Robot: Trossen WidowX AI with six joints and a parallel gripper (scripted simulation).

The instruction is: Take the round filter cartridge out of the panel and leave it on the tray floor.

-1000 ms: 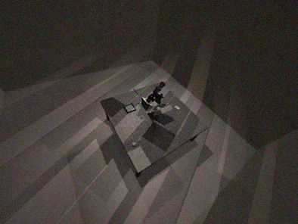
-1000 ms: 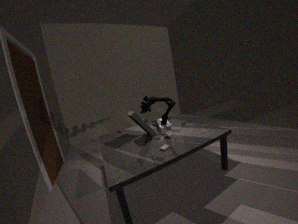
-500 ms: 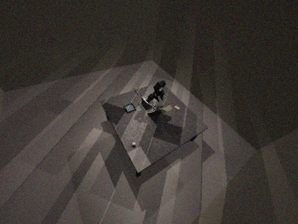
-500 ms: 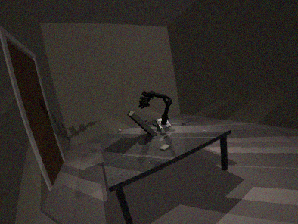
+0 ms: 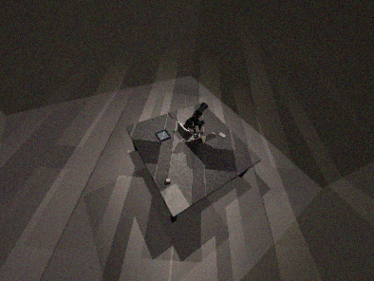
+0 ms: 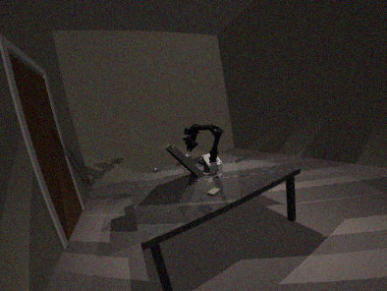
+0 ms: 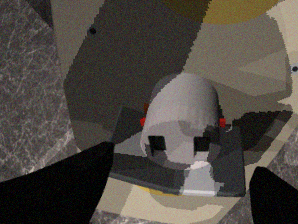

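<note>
Now: gripper tip 4 cm above the round grey filter cartridge and 2 cm short of it. From my gripper tip the other things lie so: pale block: 45 cm to the left, 24 cm below; tray: 31 cm to the right, 29 cm behind, 24 cm below.
</note>
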